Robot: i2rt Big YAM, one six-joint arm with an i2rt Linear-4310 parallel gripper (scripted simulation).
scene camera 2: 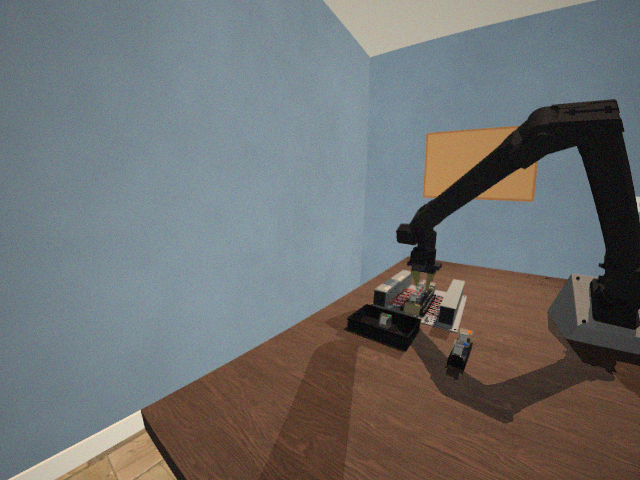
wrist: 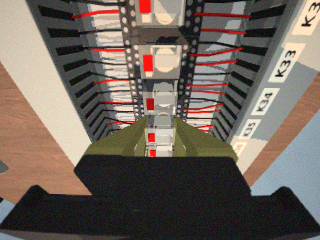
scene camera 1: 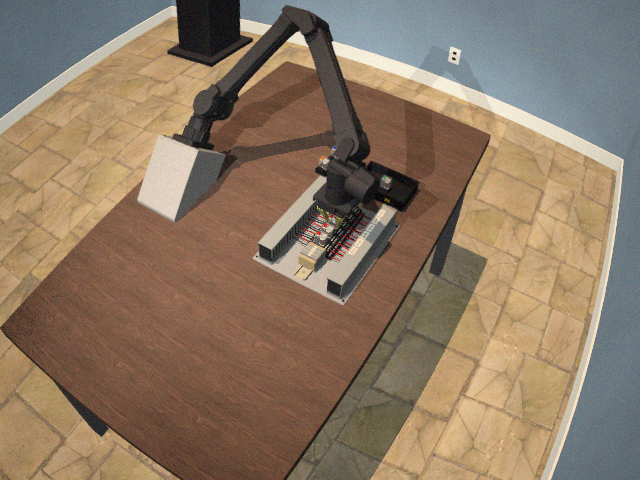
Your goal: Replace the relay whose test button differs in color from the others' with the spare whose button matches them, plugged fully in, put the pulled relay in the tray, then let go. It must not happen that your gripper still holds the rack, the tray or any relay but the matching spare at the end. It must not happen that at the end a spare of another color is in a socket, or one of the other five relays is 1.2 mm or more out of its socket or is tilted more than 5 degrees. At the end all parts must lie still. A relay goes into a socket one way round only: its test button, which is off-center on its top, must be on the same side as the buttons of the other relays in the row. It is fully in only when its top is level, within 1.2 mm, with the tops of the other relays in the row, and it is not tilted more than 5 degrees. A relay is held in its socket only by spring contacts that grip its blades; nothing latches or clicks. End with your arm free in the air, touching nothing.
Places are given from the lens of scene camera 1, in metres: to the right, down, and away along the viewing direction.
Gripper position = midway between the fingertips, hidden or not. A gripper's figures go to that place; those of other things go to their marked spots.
my gripper (scene camera 1: 333,224): 0.04, -0.04, 1.51
black tray (scene camera 1: 398,196): 0.23, -0.13, 1.65
